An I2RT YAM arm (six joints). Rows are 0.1 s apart.
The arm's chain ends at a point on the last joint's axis. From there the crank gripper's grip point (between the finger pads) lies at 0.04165 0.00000 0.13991 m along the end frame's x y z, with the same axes.
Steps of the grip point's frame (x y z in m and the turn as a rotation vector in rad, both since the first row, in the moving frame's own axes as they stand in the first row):
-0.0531, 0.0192, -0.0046, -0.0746, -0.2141, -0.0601
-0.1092, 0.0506, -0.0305, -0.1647, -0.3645, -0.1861
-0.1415, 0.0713, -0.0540, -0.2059, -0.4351, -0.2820
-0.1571, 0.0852, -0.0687, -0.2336, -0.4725, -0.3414
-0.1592, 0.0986, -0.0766, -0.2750, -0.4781, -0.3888
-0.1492, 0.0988, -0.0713, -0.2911, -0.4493, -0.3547
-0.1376, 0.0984, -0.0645, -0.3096, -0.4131, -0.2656
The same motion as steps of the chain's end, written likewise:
-0.0227, 0.0101, -0.0099, -0.0746, -0.2141, -0.0601
-0.0585, 0.0299, -0.0348, -0.1647, -0.3645, -0.1861
-0.0822, 0.0449, -0.0566, -0.2059, -0.4351, -0.2820
-0.0938, 0.0548, -0.0699, -0.2336, -0.4725, -0.3414
-0.0969, 0.0628, -0.0767, -0.2750, -0.4781, -0.3888
-0.0910, 0.0612, -0.0715, -0.2911, -0.4493, -0.3547
-0.0837, 0.0579, -0.0643, -0.3096, -0.4131, -0.2656

